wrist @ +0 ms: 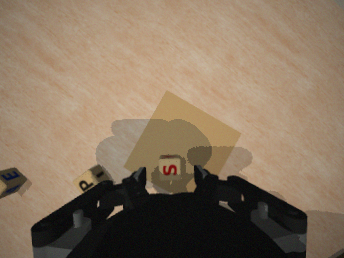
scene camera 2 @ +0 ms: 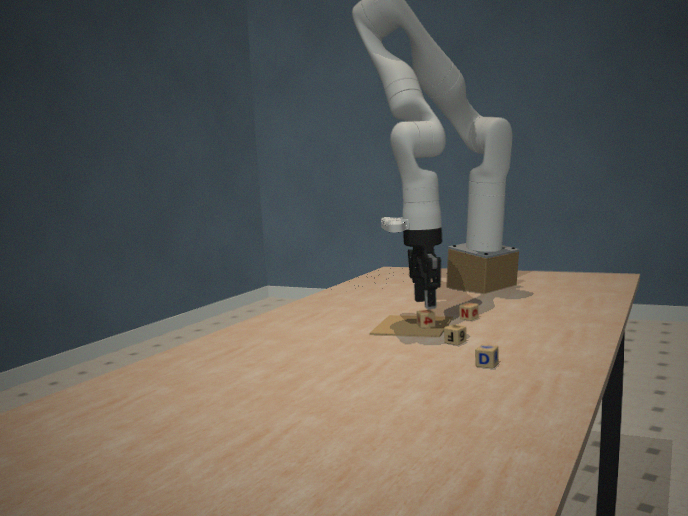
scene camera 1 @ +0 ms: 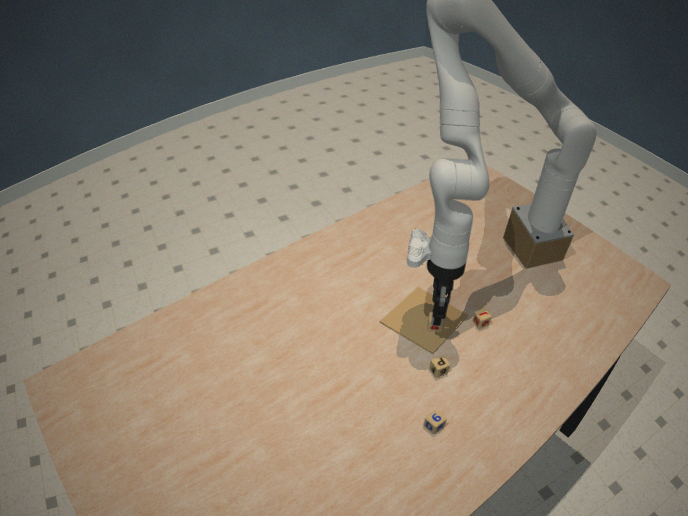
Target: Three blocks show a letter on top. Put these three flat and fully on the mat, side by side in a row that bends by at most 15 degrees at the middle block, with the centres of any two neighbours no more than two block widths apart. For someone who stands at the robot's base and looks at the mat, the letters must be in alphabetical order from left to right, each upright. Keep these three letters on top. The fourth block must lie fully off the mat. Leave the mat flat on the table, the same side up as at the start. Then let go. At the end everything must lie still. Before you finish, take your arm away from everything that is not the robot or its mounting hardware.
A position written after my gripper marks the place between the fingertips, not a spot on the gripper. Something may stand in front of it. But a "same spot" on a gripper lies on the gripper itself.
My gripper shows in the wrist view, in scene camera 2 and in scene camera 1 (437, 312). A tan mat shows in the wrist view, in scene camera 2 (394, 325) and in scene camera 1. One and the same spot on my gripper: (wrist: 134, 195) is (scene camera 2: 419, 266). The same spot on the tan mat: (scene camera 1: 409, 318) is (wrist: 178, 128).
